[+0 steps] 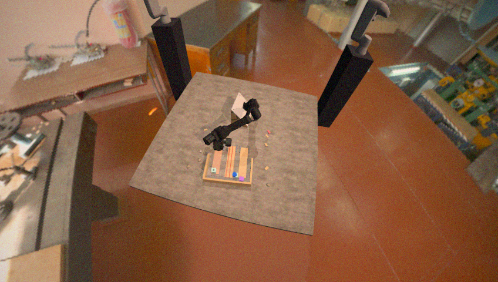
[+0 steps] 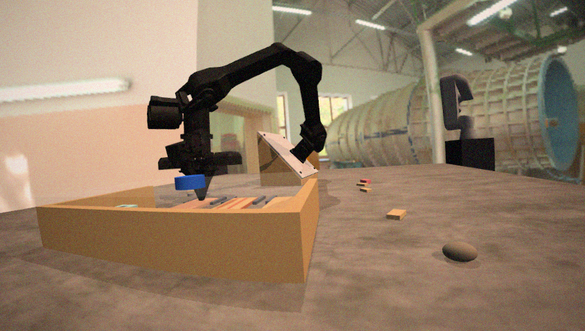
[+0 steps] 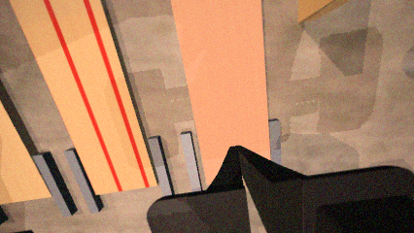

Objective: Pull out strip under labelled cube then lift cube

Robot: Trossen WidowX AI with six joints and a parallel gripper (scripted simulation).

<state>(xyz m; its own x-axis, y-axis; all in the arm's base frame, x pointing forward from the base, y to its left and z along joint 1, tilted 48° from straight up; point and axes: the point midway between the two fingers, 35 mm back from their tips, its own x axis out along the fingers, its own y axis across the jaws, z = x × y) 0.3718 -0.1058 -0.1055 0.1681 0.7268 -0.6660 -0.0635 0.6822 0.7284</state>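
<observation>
Right now the salmon strip is 9 cm ahead of my gripper tip and 1 cm to the left of it.
</observation>
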